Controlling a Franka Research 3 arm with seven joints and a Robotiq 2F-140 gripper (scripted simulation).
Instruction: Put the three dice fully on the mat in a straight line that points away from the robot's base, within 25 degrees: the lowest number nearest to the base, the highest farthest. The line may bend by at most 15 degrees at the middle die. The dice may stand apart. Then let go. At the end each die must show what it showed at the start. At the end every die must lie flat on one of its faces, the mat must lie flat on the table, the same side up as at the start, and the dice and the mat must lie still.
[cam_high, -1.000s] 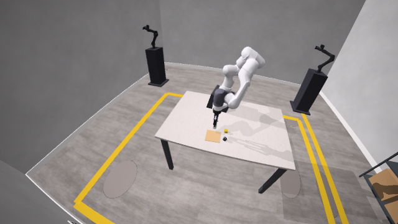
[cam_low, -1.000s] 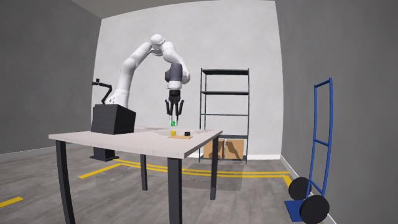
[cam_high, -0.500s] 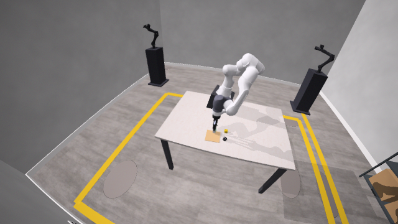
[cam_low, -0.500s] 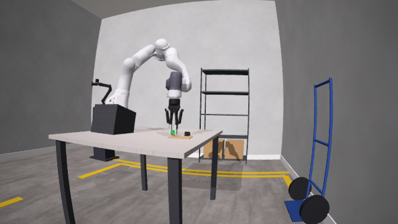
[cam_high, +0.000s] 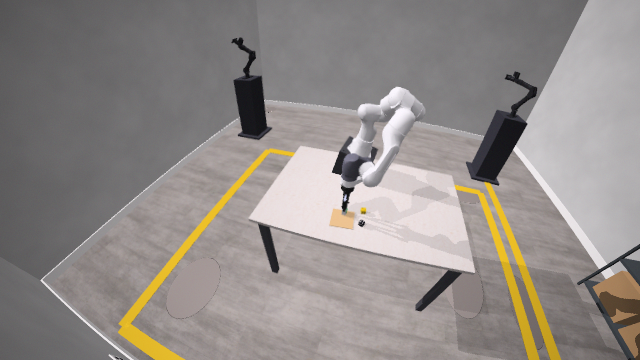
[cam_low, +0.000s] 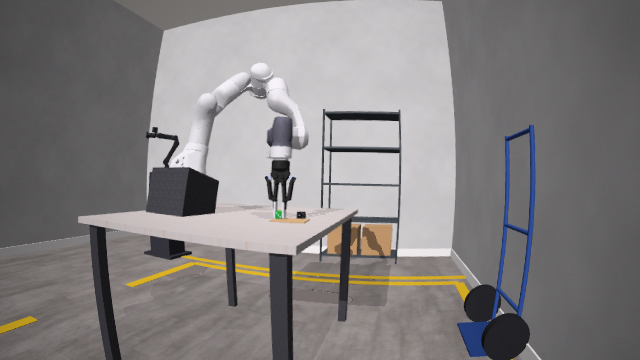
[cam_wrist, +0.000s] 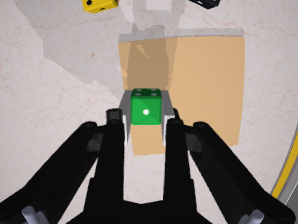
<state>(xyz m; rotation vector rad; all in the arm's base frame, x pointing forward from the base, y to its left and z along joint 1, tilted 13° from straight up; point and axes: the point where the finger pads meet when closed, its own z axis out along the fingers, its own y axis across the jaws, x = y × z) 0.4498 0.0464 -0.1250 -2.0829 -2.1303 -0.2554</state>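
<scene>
The green die is 2 cm below my hand. The rest, counted from my hand: yellow die (11 cm to the left, 5 cm behind, 3 cm below); black die (12 cm to the left, 6 cm ahead, 3 cm below); tan mat (5 cm ahead, 4 cm below).
</scene>
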